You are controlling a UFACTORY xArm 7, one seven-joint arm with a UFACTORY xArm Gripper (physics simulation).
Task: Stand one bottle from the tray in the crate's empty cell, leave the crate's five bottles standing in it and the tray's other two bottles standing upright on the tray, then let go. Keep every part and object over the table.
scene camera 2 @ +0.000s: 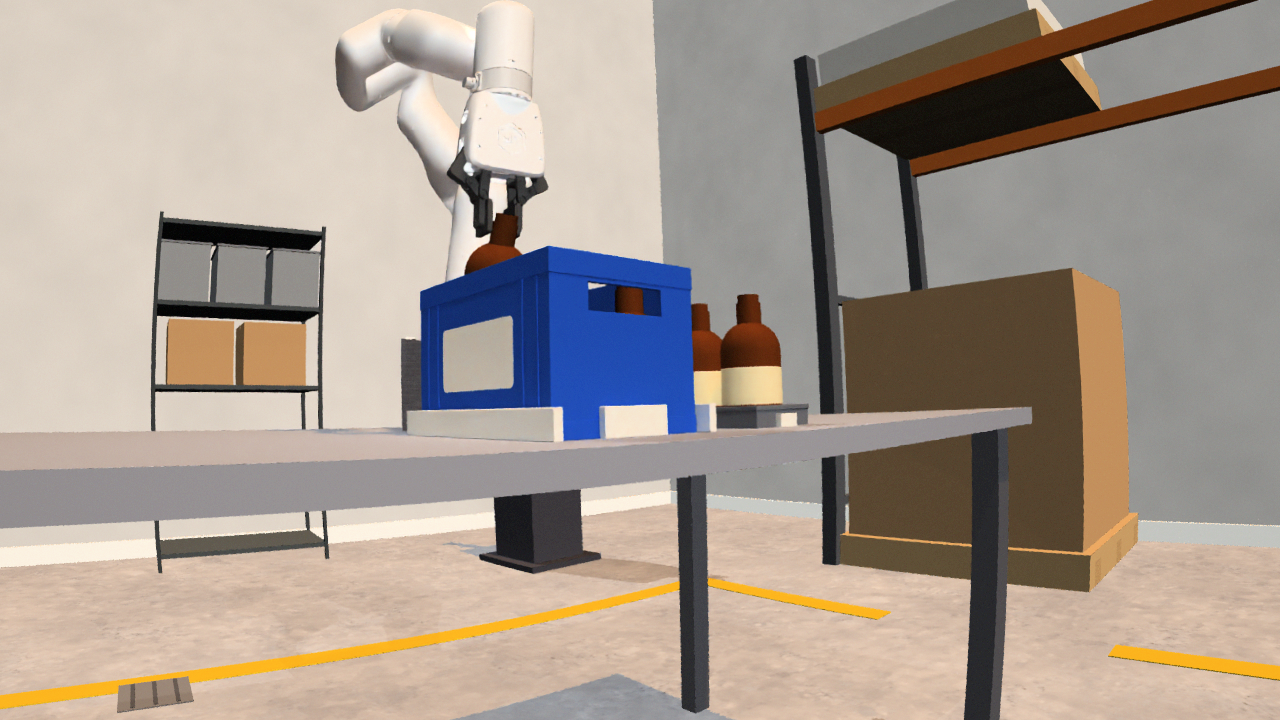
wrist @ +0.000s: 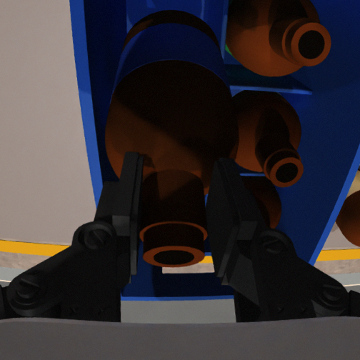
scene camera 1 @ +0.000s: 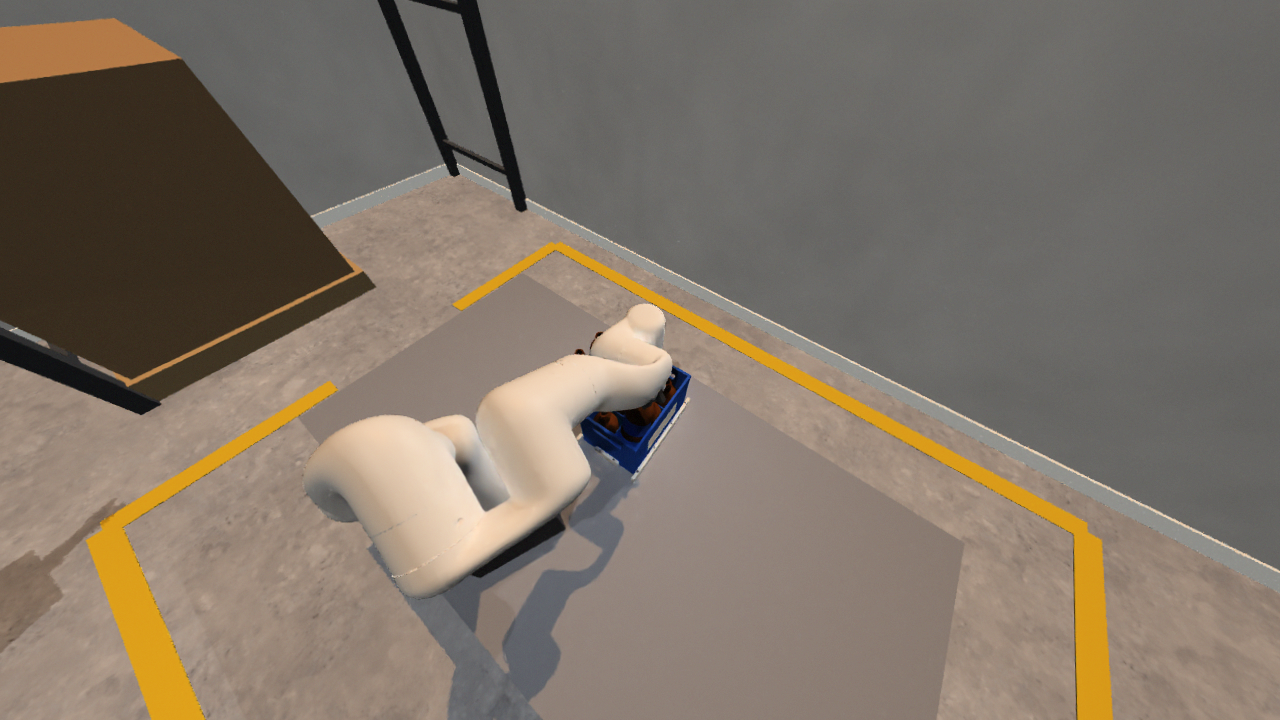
blue-banded bottle: scene camera 2 500,248; wrist; scene camera 1
same spot on blue-banded bottle: [wrist: 171,101] = [scene camera 1: 634,414]
